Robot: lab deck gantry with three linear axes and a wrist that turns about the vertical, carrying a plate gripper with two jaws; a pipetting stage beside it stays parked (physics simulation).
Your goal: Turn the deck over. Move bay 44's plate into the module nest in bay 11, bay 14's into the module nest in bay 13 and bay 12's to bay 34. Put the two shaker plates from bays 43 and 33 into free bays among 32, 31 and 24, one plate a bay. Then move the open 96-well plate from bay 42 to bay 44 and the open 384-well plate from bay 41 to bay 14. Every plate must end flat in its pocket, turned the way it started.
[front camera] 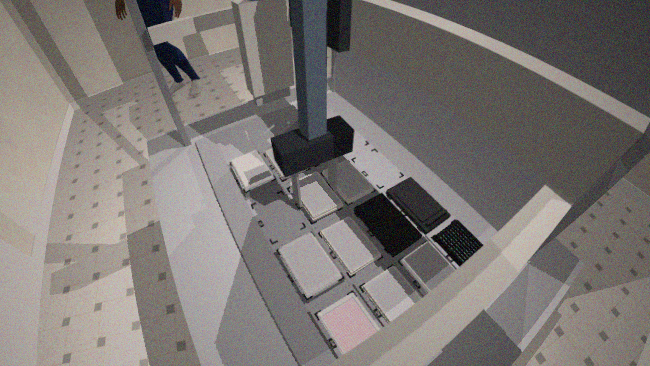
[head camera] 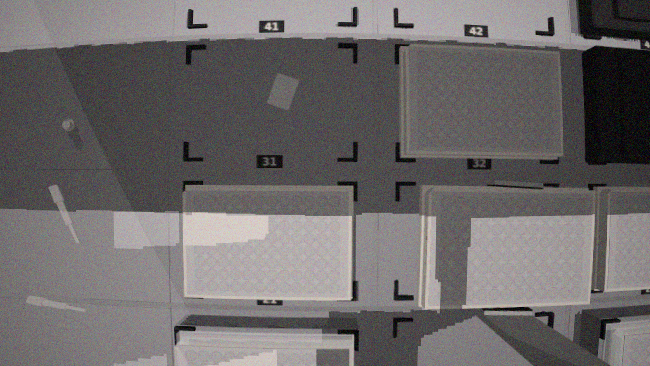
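My gripper is shut on a pale 96-well plate at bay 22; the plate sits off its pocket towards bay 23, slightly turned. The far jaw is hidden in the front view. A dark lidded plate is in bay 43, a black plate in bay 33, a black open plate in bay 44. A pink plate is in bay 14. White plates stand in bay 11 and bay 13. A clear plate fills bay 32.
Pale plates stand in bay 21, bay 23 and bay 24; a grey clear plate is in bay 34. Bays 31, 41 and 42 show corner marks without plates. Small loose items lie left.
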